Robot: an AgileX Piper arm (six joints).
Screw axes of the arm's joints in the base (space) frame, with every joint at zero. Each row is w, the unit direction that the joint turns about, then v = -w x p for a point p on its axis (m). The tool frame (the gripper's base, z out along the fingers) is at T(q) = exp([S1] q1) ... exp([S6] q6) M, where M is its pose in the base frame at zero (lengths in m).
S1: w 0 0 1 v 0 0 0
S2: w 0 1 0 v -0.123 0 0
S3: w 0 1 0 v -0.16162 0 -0.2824
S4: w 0.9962 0 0.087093 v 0 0.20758 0
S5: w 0 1 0 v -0.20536 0 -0.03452
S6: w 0.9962 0 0.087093 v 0 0.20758 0
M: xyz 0.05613 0 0.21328 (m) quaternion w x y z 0.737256 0 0.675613 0
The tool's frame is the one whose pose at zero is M.
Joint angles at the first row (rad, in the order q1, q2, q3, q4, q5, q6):
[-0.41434 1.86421 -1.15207 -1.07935 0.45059 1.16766]
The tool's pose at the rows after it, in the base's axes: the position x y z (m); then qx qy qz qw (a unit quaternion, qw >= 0):
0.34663 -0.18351 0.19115 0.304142 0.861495 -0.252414 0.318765
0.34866 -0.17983 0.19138 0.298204 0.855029 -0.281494 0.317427
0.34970 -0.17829 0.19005 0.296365 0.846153 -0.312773 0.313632
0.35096 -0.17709 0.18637 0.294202 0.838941 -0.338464 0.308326
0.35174 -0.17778 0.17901 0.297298 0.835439 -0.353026 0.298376
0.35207 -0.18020 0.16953 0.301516 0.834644 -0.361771 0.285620
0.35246 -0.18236 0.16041 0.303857 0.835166 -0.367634 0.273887
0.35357 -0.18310 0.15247 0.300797 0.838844 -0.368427 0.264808
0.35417 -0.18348 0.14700 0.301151 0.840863 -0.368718 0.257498
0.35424 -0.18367 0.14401 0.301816 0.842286 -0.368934 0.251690
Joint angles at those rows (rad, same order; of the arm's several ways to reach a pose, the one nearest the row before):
[-0.38616 1.86783 -1.15198 -1.16435 0.49146 1.23449]
[-0.36113 1.87505 -1.15191 -1.24753 0.54918 1.30097]
[-0.34175 1.88774 -1.15190 -1.32023 0.61394 1.36070]
[-0.32613 1.90569 -1.15171 -1.37354 0.66862 1.40449]
[-0.32029 1.93037 -1.15329 -1.39438 0.70421 1.42991]
[-0.32193 1.95906 -1.15635 -1.40127 0.72610 1.44403]
[-0.32433 1.98602 -1.15968 -1.40489 0.74028 1.45267]
[-0.32514 2.00809 -1.16262 -1.40516 0.74070 1.45068]
[-0.32520 2.02356 -1.16588 -1.39925 0.74379 1.44826]
[-0.32528 2.03186 -1.16822 -1.39035 0.74718 1.44151]

